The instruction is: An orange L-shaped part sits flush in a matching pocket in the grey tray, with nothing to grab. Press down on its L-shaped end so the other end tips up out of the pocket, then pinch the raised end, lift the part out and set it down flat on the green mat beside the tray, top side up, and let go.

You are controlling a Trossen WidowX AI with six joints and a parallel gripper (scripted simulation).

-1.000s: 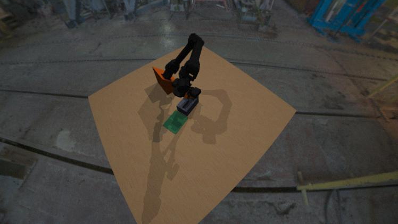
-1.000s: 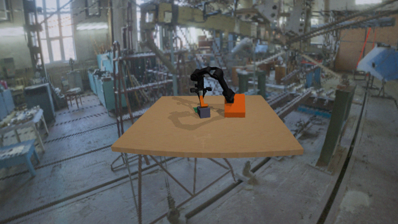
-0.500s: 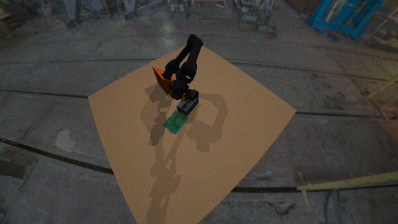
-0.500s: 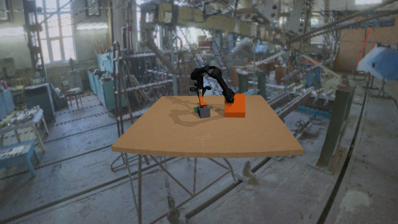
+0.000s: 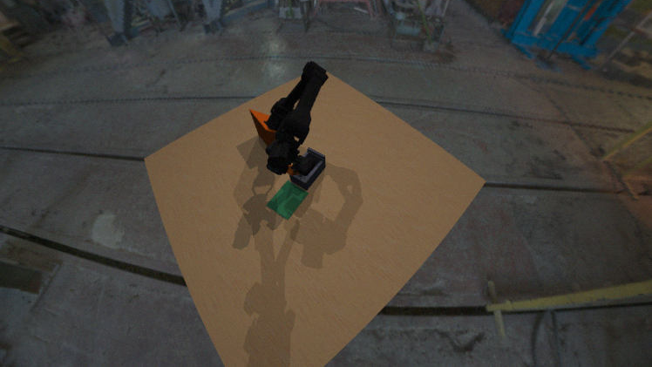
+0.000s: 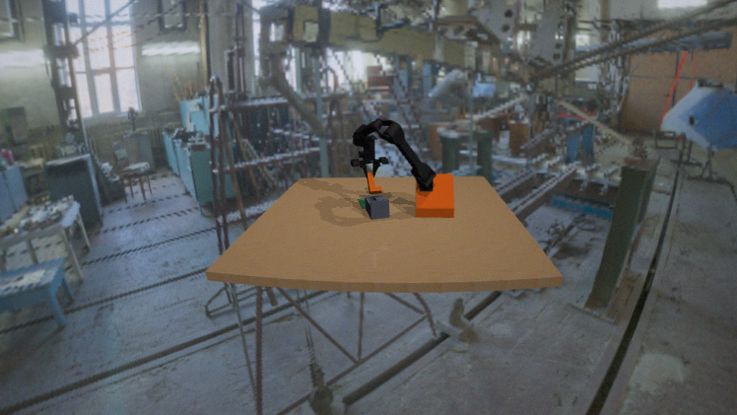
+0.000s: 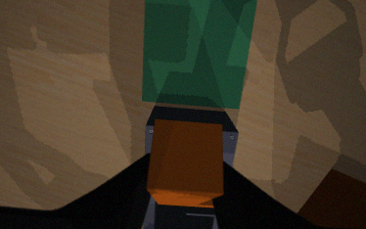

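Right now the green mat is 170 mm below my gripper tip, 60 mm to the right of it and 10 mm ahead of it. The rest, counted from my gripper tip: orange L-shaped part: 30 mm to the left, 30 mm below, 20 mm behind.
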